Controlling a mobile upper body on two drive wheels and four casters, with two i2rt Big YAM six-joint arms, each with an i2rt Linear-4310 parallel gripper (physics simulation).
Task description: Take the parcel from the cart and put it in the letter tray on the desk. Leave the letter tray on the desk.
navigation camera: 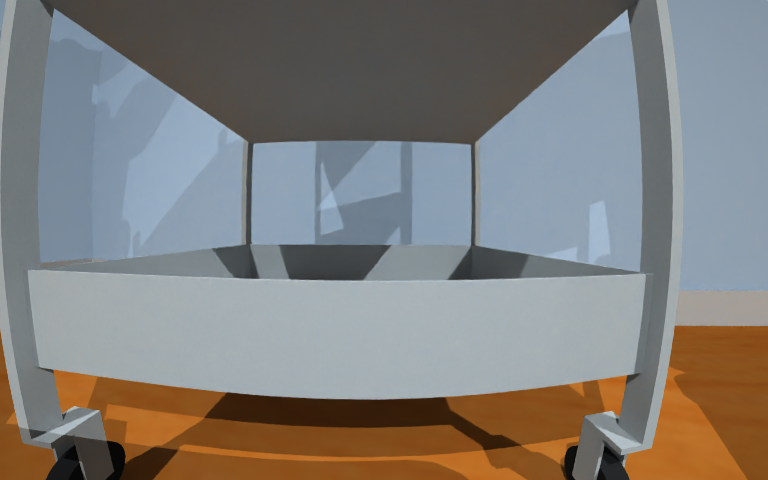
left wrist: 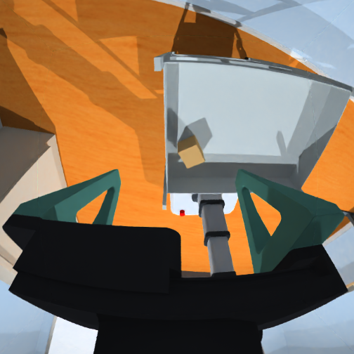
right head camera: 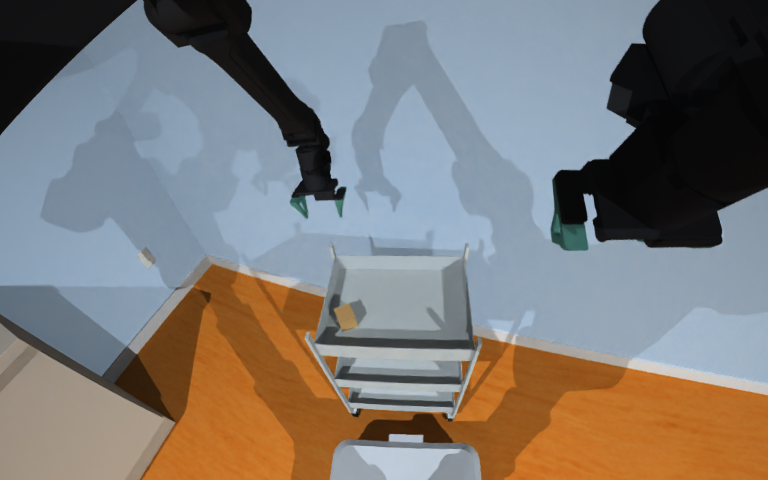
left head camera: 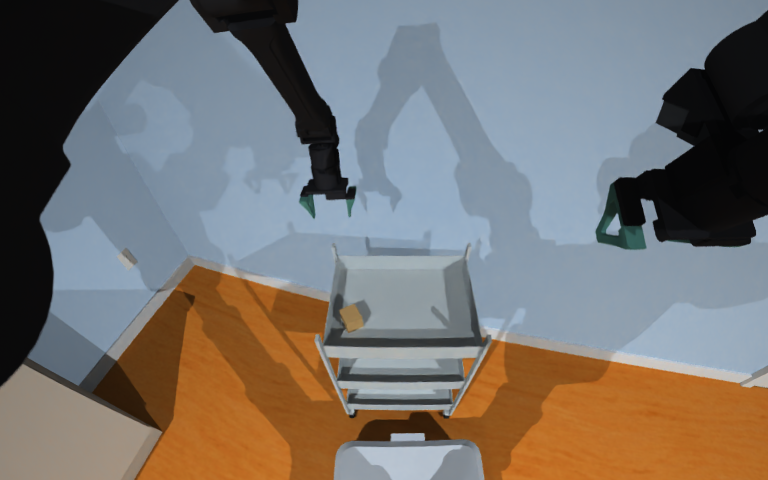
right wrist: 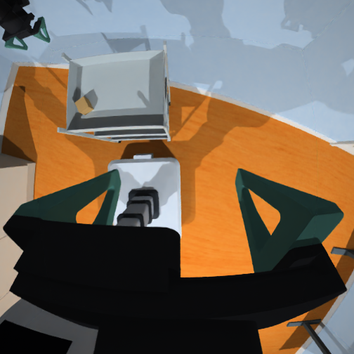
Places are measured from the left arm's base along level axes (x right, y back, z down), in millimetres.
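Where they show: left gripper, between the fingertips: (right head camera: 323,217) (left head camera: 332,216); right gripper, between the fingertips: (right head camera: 595,235) (left head camera: 633,235).
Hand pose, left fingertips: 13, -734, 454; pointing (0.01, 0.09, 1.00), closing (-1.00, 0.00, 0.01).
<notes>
Things, the pixels of their top centre, and the offset from my left fingertips, as dx, dy, dz. "*": a spot on its surface instead.
- small tan box, centre of its top: (left head camera: 350,313) (right head camera: 344,313) +37, +151, +243
- furniture, a spot on its surface: (left head camera: 67,430) * -906, +527, +428
The parcel, a small tan box (left head camera: 351,318) (right head camera: 345,316) (left wrist: 191,151) (right wrist: 84,105), lies in the top tray of the grey cart (left head camera: 403,350) (right head camera: 396,352) (navigation camera: 339,333), near its left side and front wall. My left gripper (left head camera: 331,216) (right head camera: 323,216) (left wrist: 177,175) (right wrist: 37,44) is open and empty, above the cart and apart from the parcel. My right gripper (left head camera: 651,244) (right head camera: 608,245) (right wrist: 177,175) is open and empty, off to the right; its far finger is mostly hidden in the head views. I cannot make out the letter tray.
A beige piece of furniture (left head camera: 67,430) (right head camera: 73,418) (left wrist: 25,170) (right wrist: 15,185) stands at the left; I cannot tell if it is the desk. My white base (left head camera: 407,461) (right wrist: 167,200) is in front of the cart. Blue walls stand behind and left. Thin dark bars (right wrist: 305,324) show lower right in the right wrist view.
</notes>
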